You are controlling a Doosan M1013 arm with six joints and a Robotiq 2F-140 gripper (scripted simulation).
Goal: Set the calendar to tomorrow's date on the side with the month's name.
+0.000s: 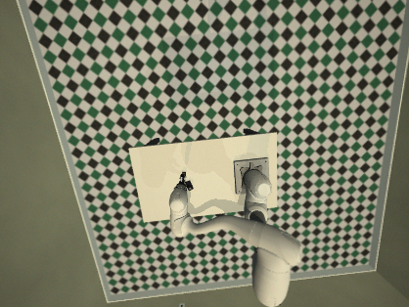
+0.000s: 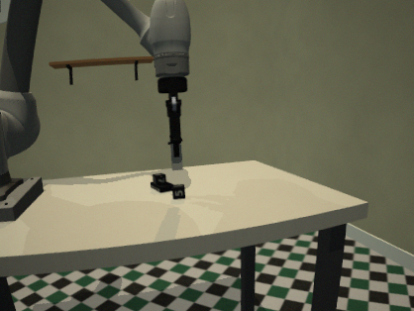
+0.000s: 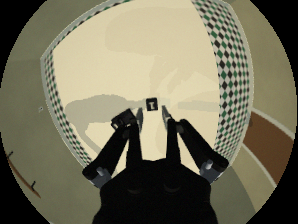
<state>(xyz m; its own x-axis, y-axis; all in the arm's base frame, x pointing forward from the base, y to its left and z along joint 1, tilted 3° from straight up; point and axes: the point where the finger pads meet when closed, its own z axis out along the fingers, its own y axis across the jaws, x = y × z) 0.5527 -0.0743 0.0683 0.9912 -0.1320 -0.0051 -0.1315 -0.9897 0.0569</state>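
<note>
Right now my hand is 10 cm above the black calendar cube. From my hand the other things lie so: calendar tray: 11 cm to the left, 10 cm below, 3 cm behind.
</note>
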